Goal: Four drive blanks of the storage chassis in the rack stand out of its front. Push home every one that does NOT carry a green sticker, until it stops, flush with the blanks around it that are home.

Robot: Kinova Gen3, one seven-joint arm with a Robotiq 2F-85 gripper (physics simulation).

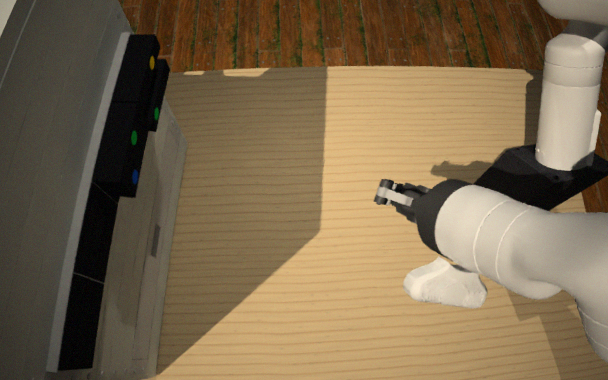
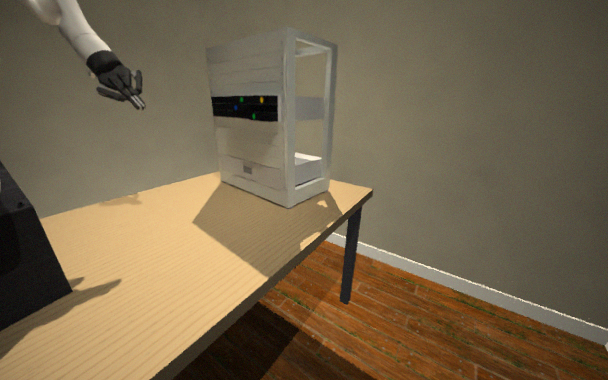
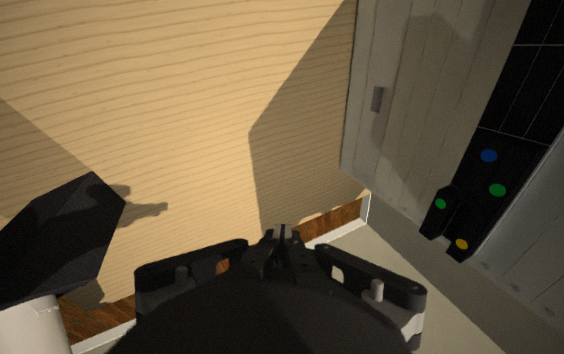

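The rack [image 1: 45, 130] [image 2: 289, 125] [image 3: 430, 75] holds a black storage chassis. The yellow-stickered blank [image 1: 152, 62] [image 2: 261, 100] [image 3: 461, 244] stands out at the top row's end; beside it is a green-stickered one [image 1: 134, 138] [image 2: 241, 100] [image 3: 497, 190]. The blue-stickered blank [image 1: 135, 177] [image 2: 236, 108] [image 3: 489, 155] stands out in the middle row. Another green-stickered blank [image 1: 156, 114] [image 2: 253, 116] [image 3: 440, 203] juts out low down. Plain blanks [image 1: 95, 232] [image 3: 525, 95] sit farther along. My gripper [image 1: 384, 192] [image 2: 139, 103] [image 3: 283, 235] is shut, empty, in the air well in front of the rack.
The wooden table [image 1: 400, 120] [image 2: 165, 240] [image 3: 175, 75] carries the rack and the arm's black base [image 1: 520, 175] [image 2: 30, 265] [image 3: 65, 235]. A small grey handle [image 1: 156, 240] [image 2: 247, 170] [image 3: 377, 99] is low on the rack's front. A white rounded shape [image 1: 445, 286] shows below the arm.
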